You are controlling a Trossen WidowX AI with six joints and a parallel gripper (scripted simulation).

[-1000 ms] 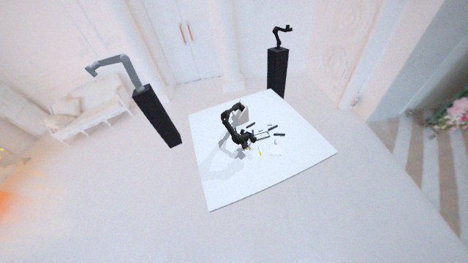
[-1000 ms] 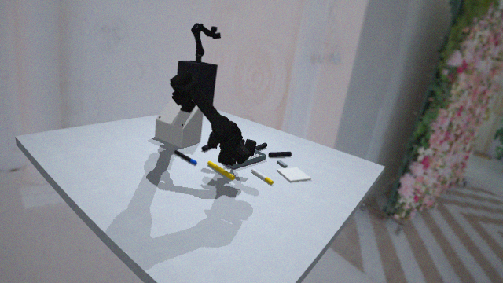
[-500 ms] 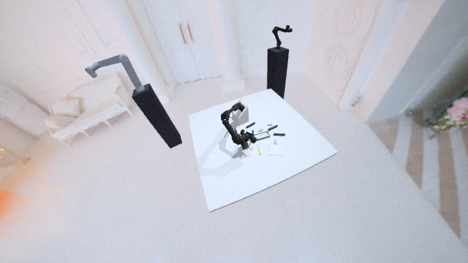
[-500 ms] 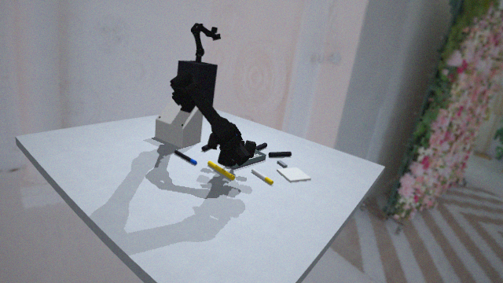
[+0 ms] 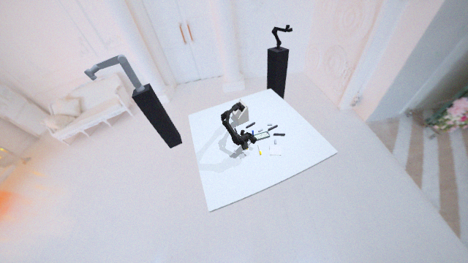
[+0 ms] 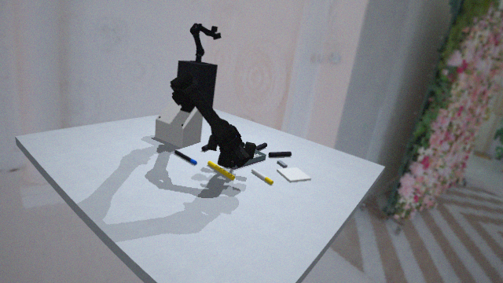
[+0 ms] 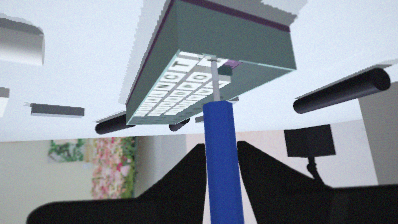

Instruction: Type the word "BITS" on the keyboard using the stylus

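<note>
The yellow marker lies 100 mm to the right of my gripper tip, 60 mm below it and 10 mm ahead of it. Round my gripper tip: blue stylus: 10 mm below; then white pad: 240 mm ahead, 110 mm to the left, 60 mm below; then yellow-tipped pen: 160 mm ahead, 60 mm below, 20 mm to the right.
</note>
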